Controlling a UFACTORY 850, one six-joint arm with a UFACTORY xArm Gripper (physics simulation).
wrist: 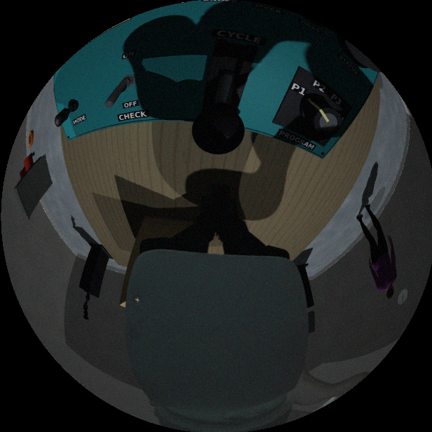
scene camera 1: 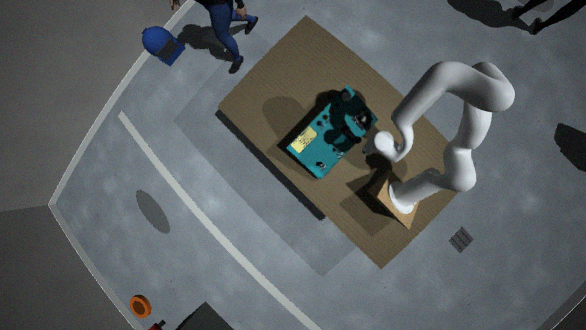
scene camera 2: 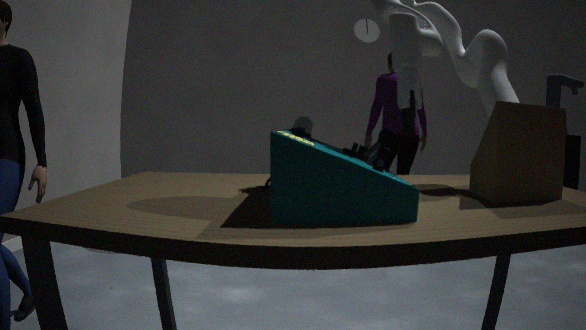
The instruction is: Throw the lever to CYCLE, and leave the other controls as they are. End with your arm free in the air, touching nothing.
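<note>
The teal control box stands on the table. Its black ball-topped lever leans to the near edge, away from the CYCLE label at the slot's far end; the ball covers the slot's near end. In the wrist view the CHECK toggle leans to OFF, the MODE switch is at the left, and the PROGRAM knob has its pointer towards P1. My gripper is shut and empty, above the near side of the box, apart from the lever ball. Its tips blend into dark background in scene camera 2.
A brown wooden pedestal carries the arm on the table. The status dome is at the box's far corner. Two people stand away from the table. Shadows darken much of the panel.
</note>
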